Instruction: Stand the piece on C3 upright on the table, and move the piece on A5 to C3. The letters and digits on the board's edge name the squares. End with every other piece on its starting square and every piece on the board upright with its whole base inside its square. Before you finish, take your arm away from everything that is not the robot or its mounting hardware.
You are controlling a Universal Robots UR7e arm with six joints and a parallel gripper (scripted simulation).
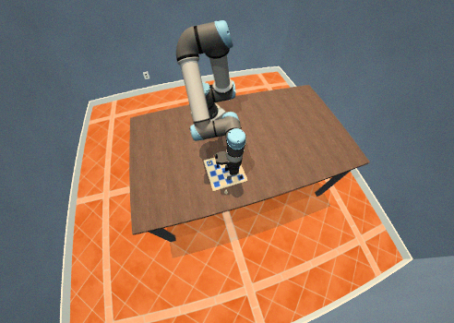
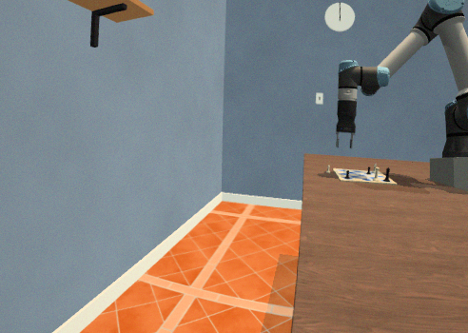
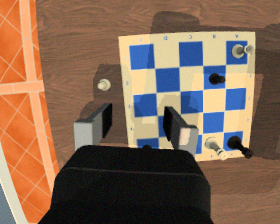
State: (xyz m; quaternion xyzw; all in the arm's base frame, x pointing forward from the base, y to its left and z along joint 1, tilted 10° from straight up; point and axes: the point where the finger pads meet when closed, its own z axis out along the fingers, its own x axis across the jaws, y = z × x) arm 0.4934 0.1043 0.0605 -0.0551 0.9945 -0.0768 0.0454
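The tall black piece is 180 mm behind my hand, 50 mm to the left of it and 100 mm below it. The rest, counted from my hand: cream chessboard: 90 mm behind, 10 mm to the right, 130 mm below; small white piece: 60 mm ahead, 10 mm to the right, 120 mm below.
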